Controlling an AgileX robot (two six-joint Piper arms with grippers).
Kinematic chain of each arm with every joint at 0, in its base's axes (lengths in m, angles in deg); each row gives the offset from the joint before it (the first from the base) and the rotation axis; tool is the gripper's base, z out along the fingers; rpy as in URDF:
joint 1: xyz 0 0 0.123 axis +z
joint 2: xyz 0 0 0 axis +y
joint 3: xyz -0.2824 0 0.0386 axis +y
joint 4: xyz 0.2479 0 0.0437 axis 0.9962 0 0.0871
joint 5: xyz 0 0 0 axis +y
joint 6: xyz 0.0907 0 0.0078 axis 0.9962 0 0.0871
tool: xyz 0 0 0 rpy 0 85 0
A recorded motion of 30 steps. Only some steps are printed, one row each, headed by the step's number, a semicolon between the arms.
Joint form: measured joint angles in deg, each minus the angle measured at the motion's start. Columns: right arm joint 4, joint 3, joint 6, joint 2, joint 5, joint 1; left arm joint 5, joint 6, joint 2, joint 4, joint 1, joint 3.
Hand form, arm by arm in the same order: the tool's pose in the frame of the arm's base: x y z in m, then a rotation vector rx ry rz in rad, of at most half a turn. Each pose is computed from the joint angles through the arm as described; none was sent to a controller.
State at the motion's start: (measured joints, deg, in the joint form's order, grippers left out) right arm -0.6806 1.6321 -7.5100 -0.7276 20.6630 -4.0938; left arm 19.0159 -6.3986 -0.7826 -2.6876 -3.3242 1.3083
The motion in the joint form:
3: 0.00 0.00 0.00 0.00 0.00 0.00; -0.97 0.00 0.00 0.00 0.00 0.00
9: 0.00 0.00 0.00 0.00 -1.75 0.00; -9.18 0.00 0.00 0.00 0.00 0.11
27: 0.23 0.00 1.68 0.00 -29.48 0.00; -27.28 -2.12 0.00 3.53 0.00 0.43
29: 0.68 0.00 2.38 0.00 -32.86 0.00; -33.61 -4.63 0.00 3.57 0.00 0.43
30: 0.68 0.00 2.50 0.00 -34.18 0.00; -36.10 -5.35 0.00 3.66 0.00 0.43
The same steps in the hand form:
3: 0.0527 -0.0042 0.1717 -0.0630 1.8616 -0.1520; 0.0537 -0.0044 0.1777 -0.0786 1.8087 -0.1655
9: 0.0535 -0.0042 0.1744 -0.0622 1.8311 -0.1540; 0.0559 -0.0040 0.1899 -0.0772 1.6671 -0.1701
27: 0.0543 -0.0038 0.2180 -0.0267 1.3468 -0.1520; 0.0546 -0.0034 0.2166 -0.0499 1.3569 -0.1632
29: 0.0530 -0.0038 0.2232 -0.0117 1.2876 -0.1381; 0.0519 -0.0034 0.2263 -0.0712 1.2461 -0.2067
30: 0.0524 -0.0037 0.2252 -0.0101 1.2645 -0.1372; 0.0505 -0.0034 0.2300 -0.0744 1.2026 -0.2193

